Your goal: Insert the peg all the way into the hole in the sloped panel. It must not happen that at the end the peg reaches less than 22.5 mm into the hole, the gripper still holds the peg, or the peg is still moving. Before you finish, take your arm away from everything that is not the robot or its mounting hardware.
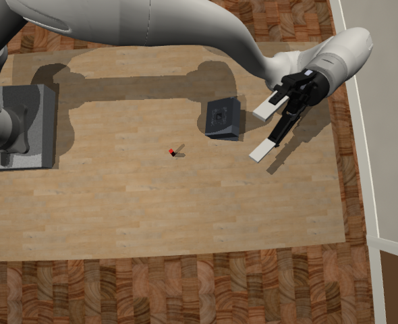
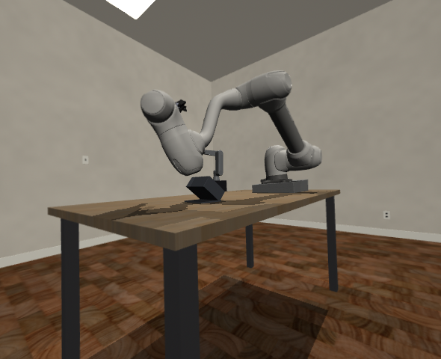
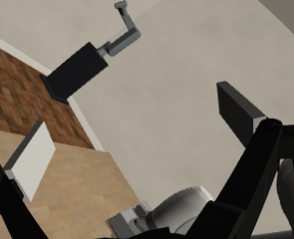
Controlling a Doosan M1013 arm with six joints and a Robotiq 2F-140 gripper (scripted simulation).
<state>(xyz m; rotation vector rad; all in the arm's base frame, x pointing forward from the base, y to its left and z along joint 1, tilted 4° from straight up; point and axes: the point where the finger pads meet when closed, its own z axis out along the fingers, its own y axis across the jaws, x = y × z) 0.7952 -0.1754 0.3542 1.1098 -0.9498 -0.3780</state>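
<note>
Right now the red peg is 340 mm below my hand, 210 mm behind it and 50 mm to the left of it.
</note>
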